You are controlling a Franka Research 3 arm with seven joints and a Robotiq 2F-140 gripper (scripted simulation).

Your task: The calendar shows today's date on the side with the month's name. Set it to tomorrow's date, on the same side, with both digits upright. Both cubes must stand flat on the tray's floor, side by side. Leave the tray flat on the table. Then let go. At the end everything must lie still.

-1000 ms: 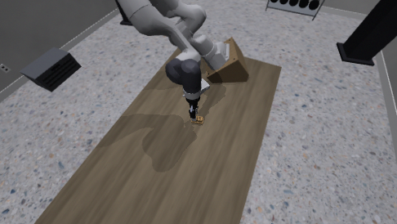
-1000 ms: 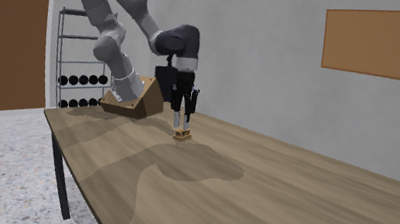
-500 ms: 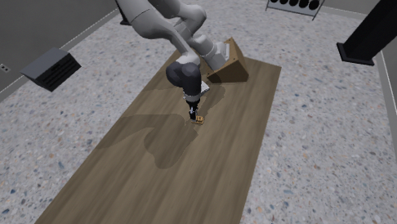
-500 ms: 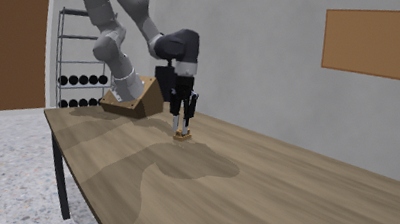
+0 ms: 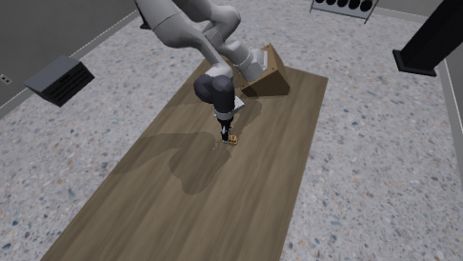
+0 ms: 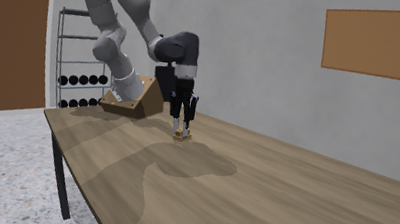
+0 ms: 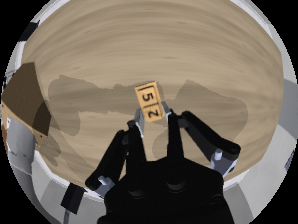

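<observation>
My gripper is now 30 mm above the cube. The rest, counted from my hand: tray 20 mm to the left, 40 mm below.
</observation>
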